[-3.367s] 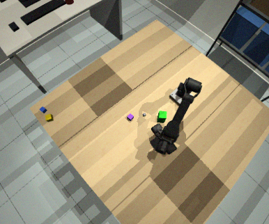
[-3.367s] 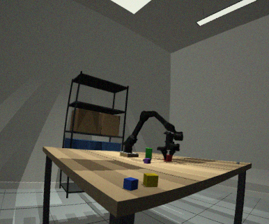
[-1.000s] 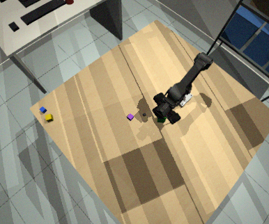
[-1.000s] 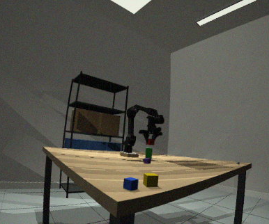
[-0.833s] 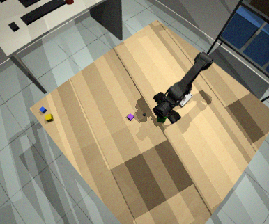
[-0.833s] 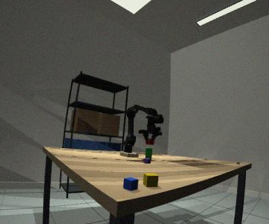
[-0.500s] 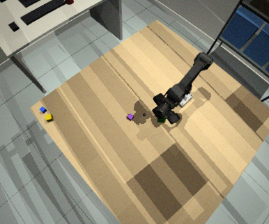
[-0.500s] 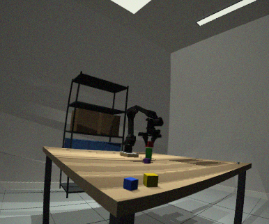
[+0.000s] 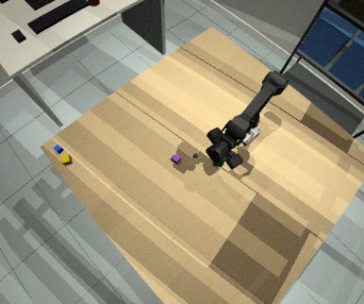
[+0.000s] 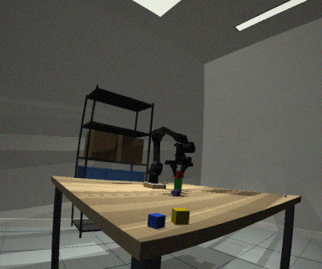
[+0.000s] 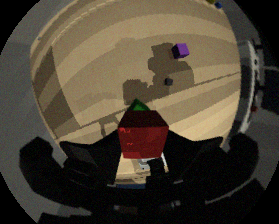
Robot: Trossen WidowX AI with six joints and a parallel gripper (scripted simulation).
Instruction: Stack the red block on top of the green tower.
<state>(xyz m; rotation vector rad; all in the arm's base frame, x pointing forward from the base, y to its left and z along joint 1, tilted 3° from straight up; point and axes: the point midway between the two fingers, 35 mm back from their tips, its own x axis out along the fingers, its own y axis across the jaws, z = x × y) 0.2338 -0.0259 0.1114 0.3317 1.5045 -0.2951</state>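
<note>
The red block lies 20 mm above my gripper tip. The rest, counted from my gripper tip: purple block 170 mm to the right, 110 mm ahead, 80 mm below; small dark object 100 mm to the right, 90 mm below, 40 mm ahead; yellow block 600 mm to the right, 430 mm ahead, 80 mm below.
</note>
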